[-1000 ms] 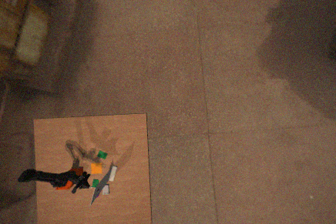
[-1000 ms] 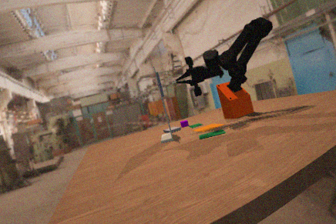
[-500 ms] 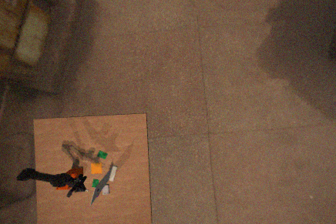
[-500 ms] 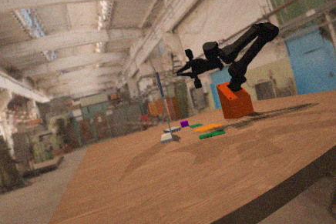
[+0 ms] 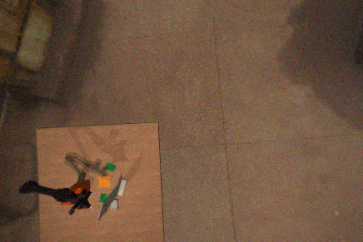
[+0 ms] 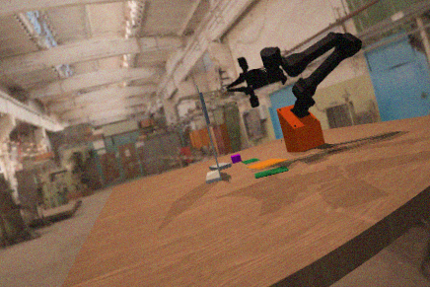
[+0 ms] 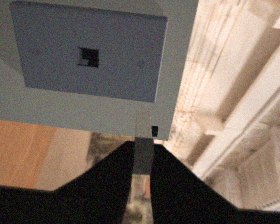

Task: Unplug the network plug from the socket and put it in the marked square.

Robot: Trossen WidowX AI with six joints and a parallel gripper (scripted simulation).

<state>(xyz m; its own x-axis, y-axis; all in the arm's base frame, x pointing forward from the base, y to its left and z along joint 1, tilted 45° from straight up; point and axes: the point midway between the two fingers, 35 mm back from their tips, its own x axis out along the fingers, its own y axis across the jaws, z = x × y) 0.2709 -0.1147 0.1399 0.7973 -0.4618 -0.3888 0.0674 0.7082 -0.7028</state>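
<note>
Now: the orange marked square 70 mm behind my gripper tip, 30 mm to the left of it and 310 mm below it. Round my gripper tip: grey network plug 10 mm ahead; then purple block 80 mm behind, 250 mm to the right, 290 mm below; then thin upright panel 100 mm ahead, 40 mm to the right, 150 mm below.
</note>
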